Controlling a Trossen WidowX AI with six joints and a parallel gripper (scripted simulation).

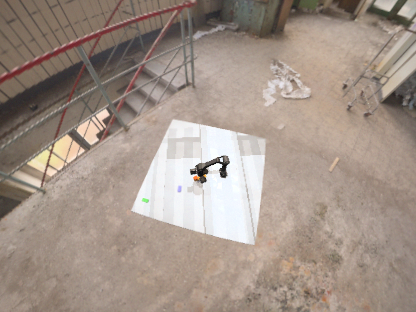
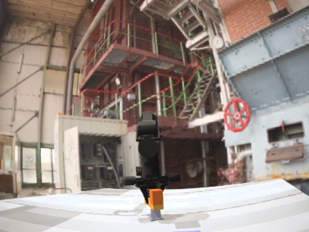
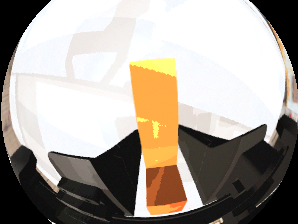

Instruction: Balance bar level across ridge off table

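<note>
The bar is 3 cm ahead of my gripper tip, 2 cm to the left of it and 2 cm above it. From my gripper tip the other things lie so: green block: 50 cm ahead, 39 cm to the left, 4 cm below; then purple block: 19 cm ahead, 17 cm to the left, 4 cm below.
</note>
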